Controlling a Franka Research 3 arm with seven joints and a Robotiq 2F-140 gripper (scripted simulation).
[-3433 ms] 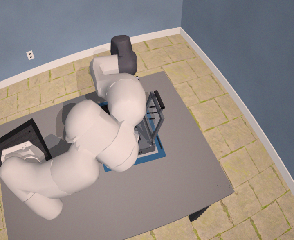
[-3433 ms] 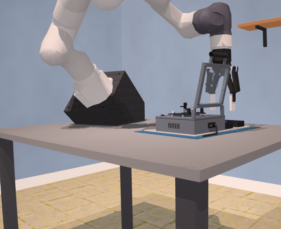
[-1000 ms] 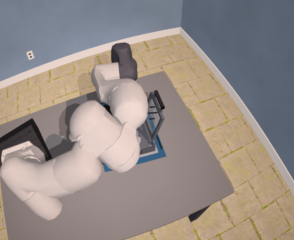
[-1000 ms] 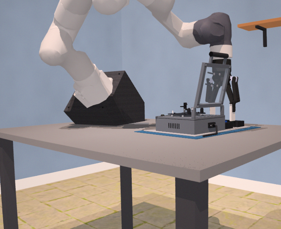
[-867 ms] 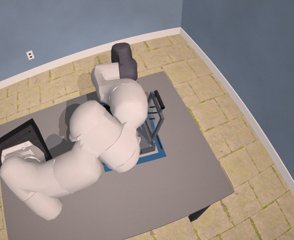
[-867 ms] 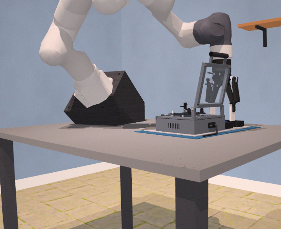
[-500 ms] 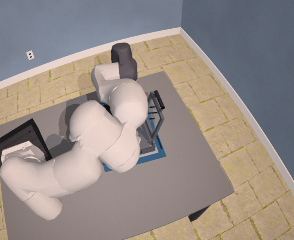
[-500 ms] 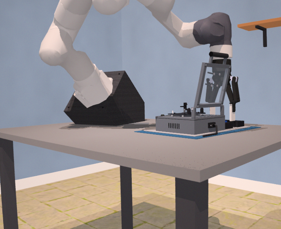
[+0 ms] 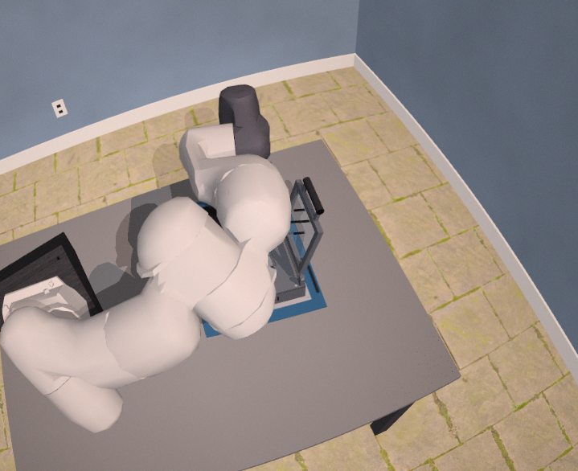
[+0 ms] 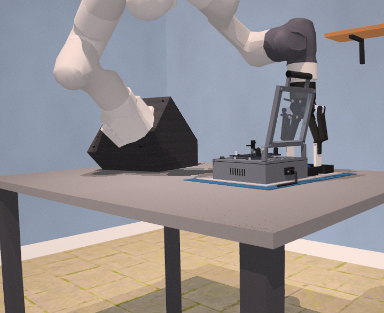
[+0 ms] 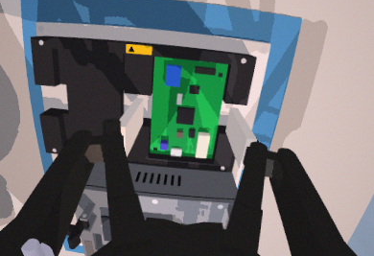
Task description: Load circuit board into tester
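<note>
Right now the green circuit board is 30 mm below my hand. Also, from my hand: black nest (160 mm to the right, 50 mm behind, 20 mm above); tester lid (180 mm to the right, 130 mm above, 70 mm ahead).
</note>
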